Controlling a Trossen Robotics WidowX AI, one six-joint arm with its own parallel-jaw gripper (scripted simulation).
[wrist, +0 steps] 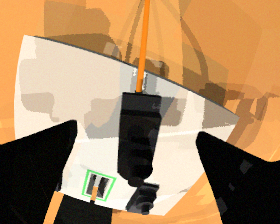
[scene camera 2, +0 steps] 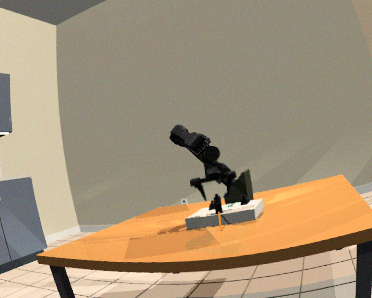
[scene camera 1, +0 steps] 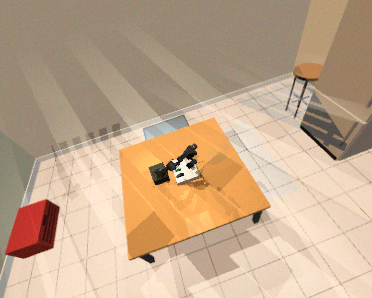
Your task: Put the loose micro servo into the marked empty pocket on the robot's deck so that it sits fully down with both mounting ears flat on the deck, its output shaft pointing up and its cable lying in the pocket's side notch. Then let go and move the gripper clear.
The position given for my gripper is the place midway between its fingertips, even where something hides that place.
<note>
My gripper (wrist: 139,132) is open, holding nothing. Further things: a white deck (scene camera 2: 236,214).
The white deck shows as well in the wrist view (wrist: 55,81).
</note>
